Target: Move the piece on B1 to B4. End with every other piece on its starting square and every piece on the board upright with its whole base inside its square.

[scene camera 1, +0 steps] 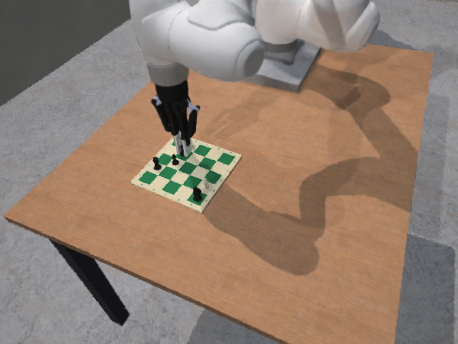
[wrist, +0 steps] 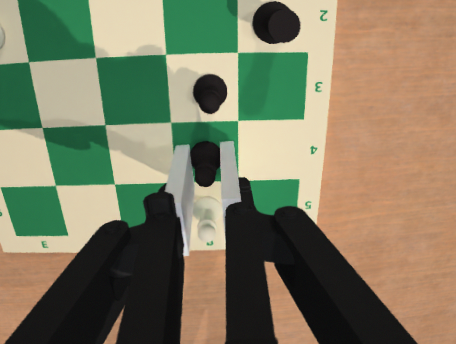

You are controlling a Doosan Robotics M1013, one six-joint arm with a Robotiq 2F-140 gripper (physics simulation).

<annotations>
my gripper: scene camera 1; wrist
chessboard: scene camera 1; wrist
same spot on chessboard: [wrist: 101,101] = [scene camera 1: 194,169]
same spot on my gripper: [wrist: 141,269] = [scene camera 1: 182,127]
</annotations>
